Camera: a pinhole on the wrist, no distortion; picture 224 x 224 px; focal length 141.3 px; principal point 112.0 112.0 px. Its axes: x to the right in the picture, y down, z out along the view. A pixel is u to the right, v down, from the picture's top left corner.
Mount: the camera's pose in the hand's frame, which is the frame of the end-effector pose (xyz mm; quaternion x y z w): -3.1 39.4 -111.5 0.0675 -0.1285 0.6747 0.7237
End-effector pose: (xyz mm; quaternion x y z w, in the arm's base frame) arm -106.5 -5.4 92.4 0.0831 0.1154 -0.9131 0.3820
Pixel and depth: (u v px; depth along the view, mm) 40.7 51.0 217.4
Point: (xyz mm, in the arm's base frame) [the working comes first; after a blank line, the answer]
In the camera's frame: -109.7 -93.9 217.4

-250.0 21.6 167.2
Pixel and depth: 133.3 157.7 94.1
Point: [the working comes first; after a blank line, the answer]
In the camera's frame: 14.2 30.4 94.1

-55.0 7.7 79.0
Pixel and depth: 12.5 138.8 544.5
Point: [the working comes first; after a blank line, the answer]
In the camera's frame: -383.4 103.3 544.5

-336.2 353.7 488.3
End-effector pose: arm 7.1 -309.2 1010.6 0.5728 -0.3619 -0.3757 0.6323
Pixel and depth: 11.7 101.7 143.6
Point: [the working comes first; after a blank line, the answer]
In the camera's frame: -101.9 -10.5 143.6

-3.1 -303.8 912.4
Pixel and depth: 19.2 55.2 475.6
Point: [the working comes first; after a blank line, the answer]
In the camera's frame: -312.4 -191.2 475.6

-202.4 -567.6 633.2
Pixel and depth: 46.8 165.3 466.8
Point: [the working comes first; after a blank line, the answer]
In the camera's frame: -215.4 176.1 466.8

-350.0 -236.5 747.2
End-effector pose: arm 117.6 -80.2 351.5 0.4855 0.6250 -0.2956 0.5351
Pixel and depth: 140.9 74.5 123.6
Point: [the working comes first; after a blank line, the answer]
In the camera's frame: 25.3 -32.8 123.6

150.1 -79.5 333.1
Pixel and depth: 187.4 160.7 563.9
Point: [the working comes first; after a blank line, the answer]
In the camera's frame: 300.9 194.4 563.9

473.4 -522.4 477.0
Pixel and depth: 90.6 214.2 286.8
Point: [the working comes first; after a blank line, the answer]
In the camera's frame: -43.4 207.4 286.8

100.4 -292.5 536.2
